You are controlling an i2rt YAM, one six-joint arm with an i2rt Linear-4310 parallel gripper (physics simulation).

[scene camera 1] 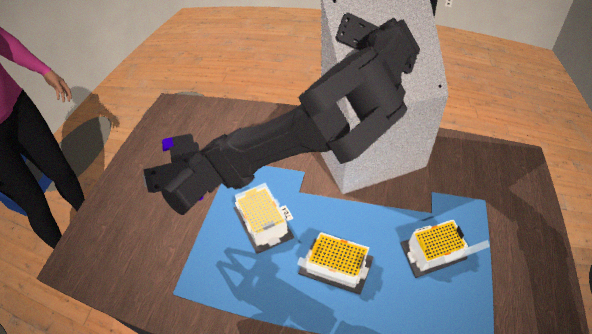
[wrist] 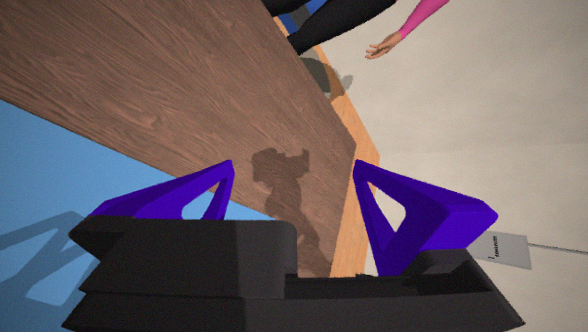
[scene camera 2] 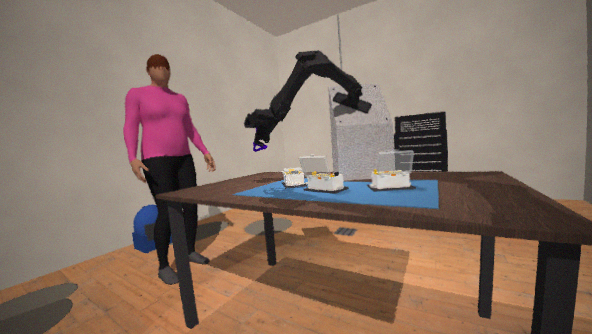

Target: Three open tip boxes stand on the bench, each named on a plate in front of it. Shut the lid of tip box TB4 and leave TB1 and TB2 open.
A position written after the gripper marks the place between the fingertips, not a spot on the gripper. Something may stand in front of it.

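A blue mat [scene camera 1: 223, 271] is part of the robot's scene, and it is visible in the wrist view [wrist: 61, 177] as well. The gripper [wrist: 293, 166] can also be seen.
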